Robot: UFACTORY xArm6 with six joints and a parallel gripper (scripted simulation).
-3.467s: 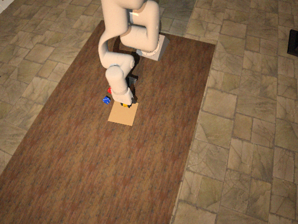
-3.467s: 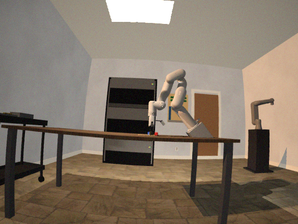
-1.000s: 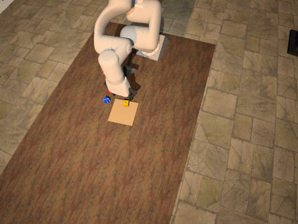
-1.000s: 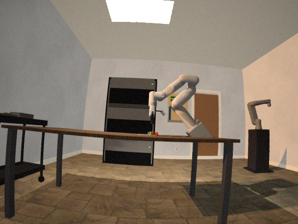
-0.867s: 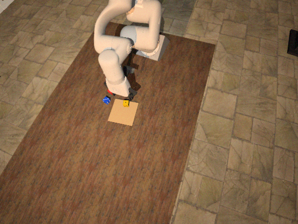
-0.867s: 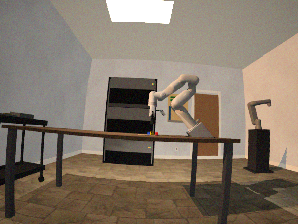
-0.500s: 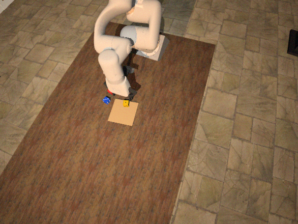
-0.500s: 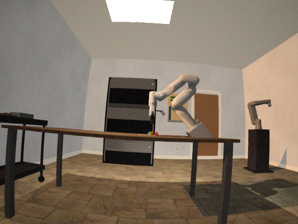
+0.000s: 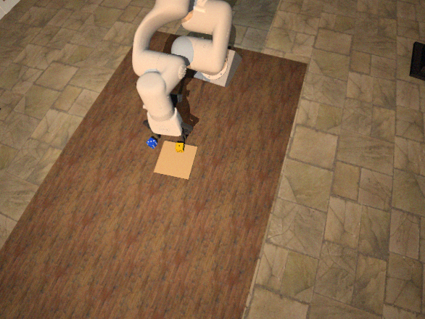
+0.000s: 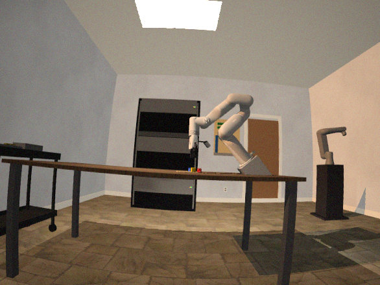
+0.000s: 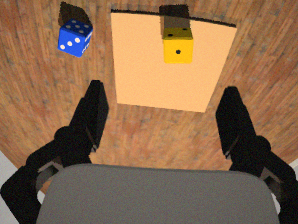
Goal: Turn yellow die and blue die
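My hand is 20 mm short of the blue die, 100 mm to the left of it and 100 mm above it. Also, from my hand: yellow die: 10 mm to the left, 90 mm below; red die: 40 mm behind, 110 mm to the right, 100 mm below; tan mat: 40 mm ahead, 20 mm to the left, 110 mm below.
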